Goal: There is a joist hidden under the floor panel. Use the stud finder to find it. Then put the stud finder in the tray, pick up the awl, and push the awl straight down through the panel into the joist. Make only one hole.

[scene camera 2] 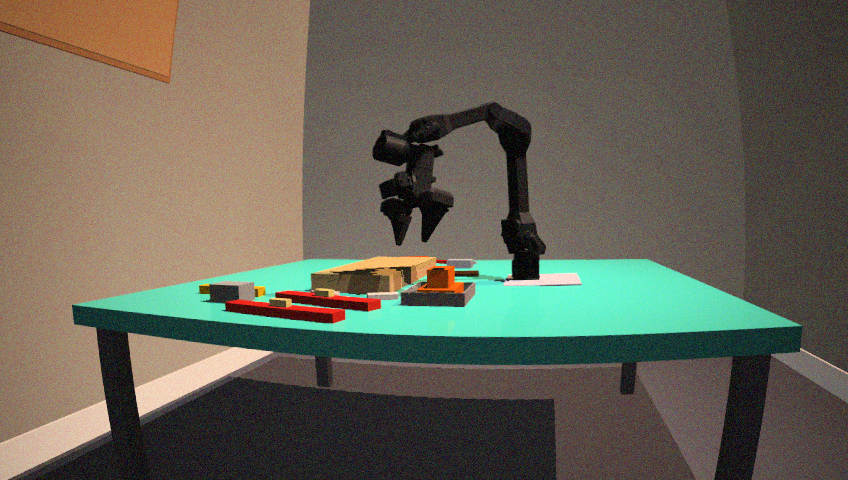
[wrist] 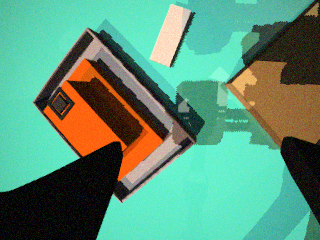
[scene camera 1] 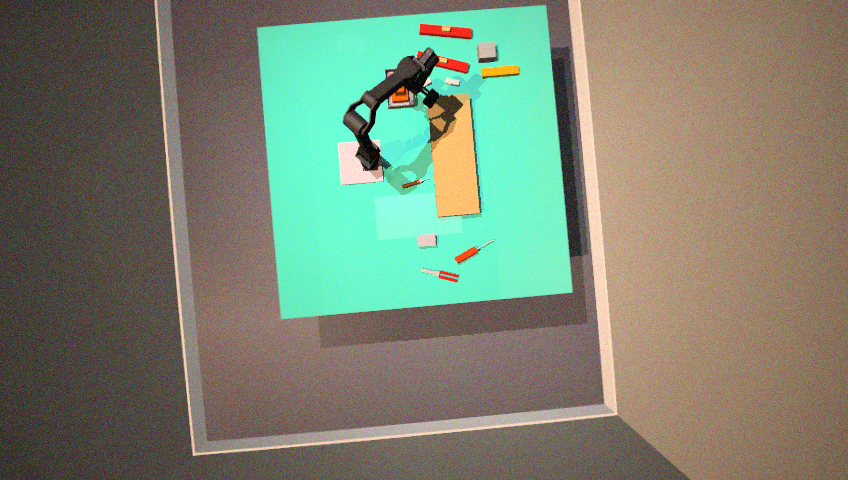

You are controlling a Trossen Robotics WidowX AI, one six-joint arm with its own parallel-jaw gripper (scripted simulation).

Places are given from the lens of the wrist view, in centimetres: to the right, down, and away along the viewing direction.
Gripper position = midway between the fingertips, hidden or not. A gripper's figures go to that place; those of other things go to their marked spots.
gripper (wrist: 202, 147): 2, 1, 10
orange stud finder (wrist: 90, 109): -6, -1, 15
small white block (wrist: 167, 44): 1, -8, 18
grey tray (wrist: 90, 45): -8, -9, 20
The marked spots on the orange stud finder and the small white block are 10 cm apart.
